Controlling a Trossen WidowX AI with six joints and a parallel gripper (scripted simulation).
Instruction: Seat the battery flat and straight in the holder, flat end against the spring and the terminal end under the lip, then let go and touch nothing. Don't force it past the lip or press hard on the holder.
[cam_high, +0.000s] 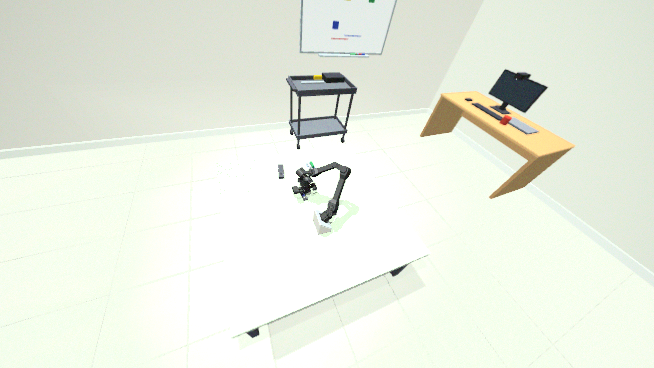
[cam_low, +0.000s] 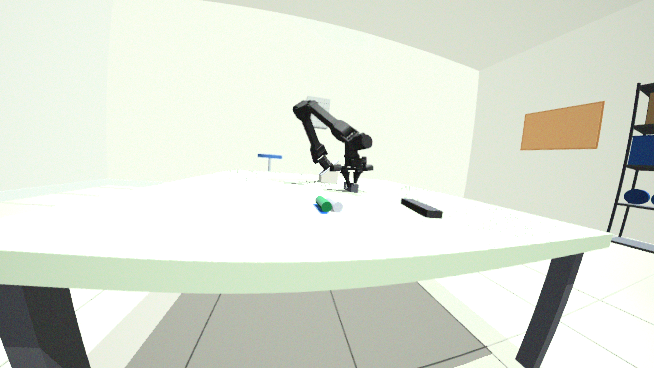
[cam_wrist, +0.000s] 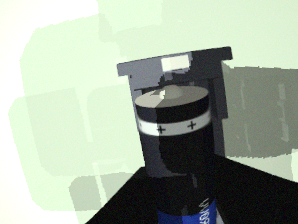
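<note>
My gripper tip is 1 cm below the battery. Round my gripper tip: black bar 29 cm ahead, 15 cm to the left.
</note>
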